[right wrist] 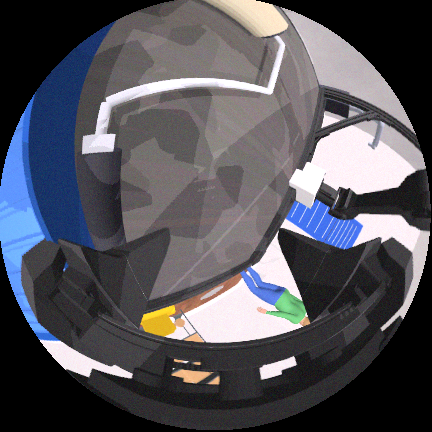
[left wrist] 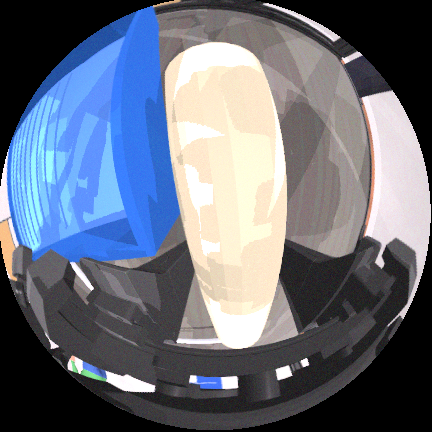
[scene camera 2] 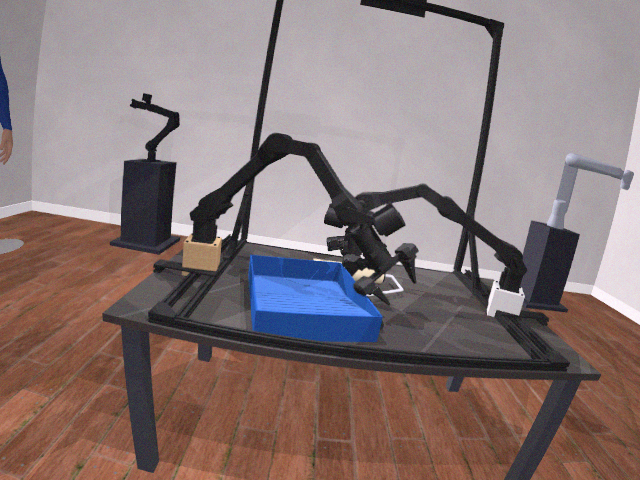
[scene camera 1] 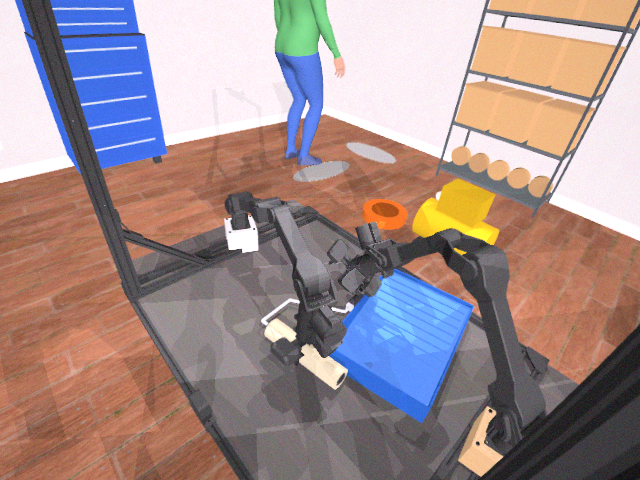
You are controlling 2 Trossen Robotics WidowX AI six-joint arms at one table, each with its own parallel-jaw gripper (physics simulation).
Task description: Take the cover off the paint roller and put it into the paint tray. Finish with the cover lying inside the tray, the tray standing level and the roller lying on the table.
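Places are measured from the left arm's base along level axes (x ahead, y left, z up), in metres.
Where they show: left gripper, fingertip midpoint: (left wrist: 233,240) (scene camera 1: 304,358); right gripper, fingertip midpoint: (right wrist: 225,234) (scene camera 2: 402,294) (scene camera 1: 339,273); left arm's base, origin of the base link: (right wrist: 318,190) (scene camera 2: 509,288) (scene camera 1: 240,224); right arm's base, origin of the base link: (scene camera 2: 203,239) (scene camera 1: 504,440).
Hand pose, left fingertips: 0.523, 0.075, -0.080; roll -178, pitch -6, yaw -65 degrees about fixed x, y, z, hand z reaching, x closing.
Each offset is from my left fingertips to the top centre of the thing, as dx, dy, dz. "spot": to the spot under its first point.
The cream cover @(-0.004, +0.000, +0.052) (scene camera 1: 324,365) (left wrist: 230,175) (right wrist: 260,19) is a long cylinder lying beside the blue paint tray @(+0.012, +0.279, +0.058) (scene camera 1: 403,361) (scene camera 2: 315,325) (left wrist: 142,150) (right wrist: 55,150). The roller's white wire frame (scene camera 1: 279,311) (scene camera 2: 397,283) (right wrist: 190,84) meets one end of the cover. Its dark handle @(spot: -0.138, +0.204, +0.029) (right wrist: 102,200) lies close along the tray wall. My left gripper (scene camera 1: 302,352) (left wrist: 233,240) is shut on the cover around its middle. My right gripper (scene camera 2: 401,292) (right wrist: 225,234) is wide open and empty, above the table near the handle, which lies towards one finger in the right wrist view. The tray stands level.
The two arms cross close together over the roller and the tray's edge. The black frame rails (scene camera 1: 170,351) (scene camera 2: 310,343) run along the table edges. Frame posts (scene camera 1: 77,129) (scene camera 2: 266,87) rise at the table's sides. A person (scene camera 1: 299,77) stands beyond the table.
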